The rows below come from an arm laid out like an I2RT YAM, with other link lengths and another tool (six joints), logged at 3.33 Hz.
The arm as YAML. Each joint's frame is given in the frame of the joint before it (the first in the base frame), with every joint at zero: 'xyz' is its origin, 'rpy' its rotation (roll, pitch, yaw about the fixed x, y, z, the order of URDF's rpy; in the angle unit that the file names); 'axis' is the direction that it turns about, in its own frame. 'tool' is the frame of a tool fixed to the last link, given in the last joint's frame.
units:
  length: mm
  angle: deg
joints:
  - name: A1
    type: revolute
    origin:
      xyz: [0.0, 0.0, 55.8]
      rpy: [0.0, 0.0, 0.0]
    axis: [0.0, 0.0, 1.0]
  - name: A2
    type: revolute
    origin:
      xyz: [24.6, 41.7, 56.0]
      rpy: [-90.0, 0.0, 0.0]
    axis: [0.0, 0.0, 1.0]
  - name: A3
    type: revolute
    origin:
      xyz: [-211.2, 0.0, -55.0]
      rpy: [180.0, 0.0, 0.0]
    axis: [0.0, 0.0, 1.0]
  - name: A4
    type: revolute
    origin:
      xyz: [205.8, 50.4, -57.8]
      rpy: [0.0, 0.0, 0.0]
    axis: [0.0, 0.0, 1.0]
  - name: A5
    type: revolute
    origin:
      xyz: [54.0, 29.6, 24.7]
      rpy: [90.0, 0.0, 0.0]
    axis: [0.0, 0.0, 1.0]
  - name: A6
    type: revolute
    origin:
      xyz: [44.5, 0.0, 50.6]
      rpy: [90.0, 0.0, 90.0]
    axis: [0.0, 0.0, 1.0]
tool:
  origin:
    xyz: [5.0, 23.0, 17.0]
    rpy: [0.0, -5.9, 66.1]
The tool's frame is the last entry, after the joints.
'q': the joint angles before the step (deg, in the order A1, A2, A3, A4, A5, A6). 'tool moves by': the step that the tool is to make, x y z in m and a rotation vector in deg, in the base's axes. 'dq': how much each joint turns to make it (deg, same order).
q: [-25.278 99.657 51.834 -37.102 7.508 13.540]
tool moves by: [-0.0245 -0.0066 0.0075 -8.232 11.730 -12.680]
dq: [-2.289 -0.013 -0.447 -9.010 12.677 10.607]
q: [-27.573 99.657 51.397 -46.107 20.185 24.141]
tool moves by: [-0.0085 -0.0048 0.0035 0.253 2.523 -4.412]
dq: [-2.625 -0.034 0.167 -3.238 0.809 2.008]
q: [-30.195 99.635 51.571 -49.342 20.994 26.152]
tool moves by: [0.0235 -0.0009 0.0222 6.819 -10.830 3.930]
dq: [0.323 -2.535 6.531 -1.874 -11.060 -4.508]
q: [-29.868 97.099 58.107 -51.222 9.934 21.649]
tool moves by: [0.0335 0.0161 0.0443 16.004 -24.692 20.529]
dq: [1.885 -5.502 8.210 -0.619 -27.932 -15.557]
